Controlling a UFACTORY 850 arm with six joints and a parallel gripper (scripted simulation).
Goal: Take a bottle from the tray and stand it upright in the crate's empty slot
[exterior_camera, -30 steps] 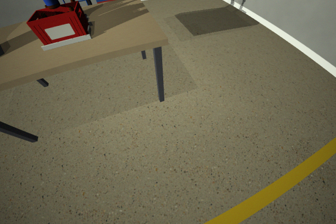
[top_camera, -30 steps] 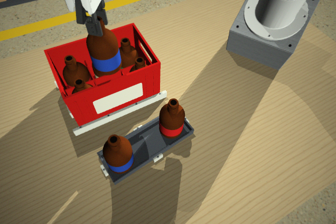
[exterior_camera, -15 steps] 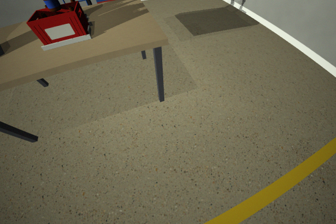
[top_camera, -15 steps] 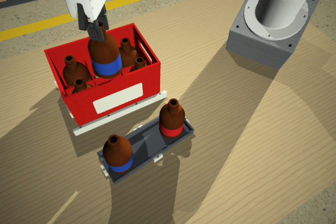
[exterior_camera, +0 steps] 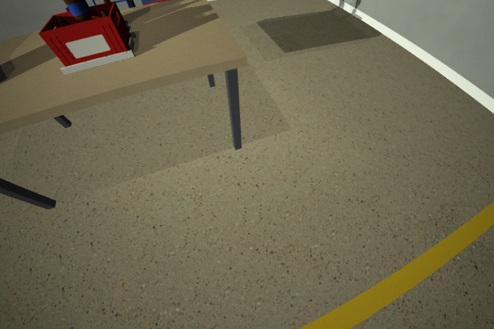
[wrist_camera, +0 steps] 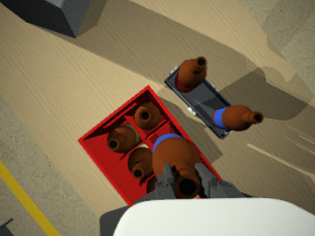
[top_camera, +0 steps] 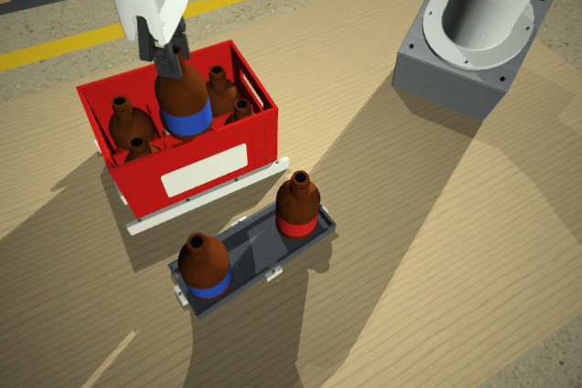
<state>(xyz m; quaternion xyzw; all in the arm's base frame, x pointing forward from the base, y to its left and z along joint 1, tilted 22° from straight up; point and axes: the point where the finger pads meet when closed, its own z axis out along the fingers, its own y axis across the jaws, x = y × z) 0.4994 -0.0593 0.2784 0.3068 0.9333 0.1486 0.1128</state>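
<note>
The red crate is 4 cm to the right of my hand and 22 cm below it. From my hand the other things lie so: grey tray: 4 cm behind, 18 cm to the left, 29 cm below; then blue-banded bottle: 5 cm ahead, 20 cm to the left, 22 cm below.
</note>
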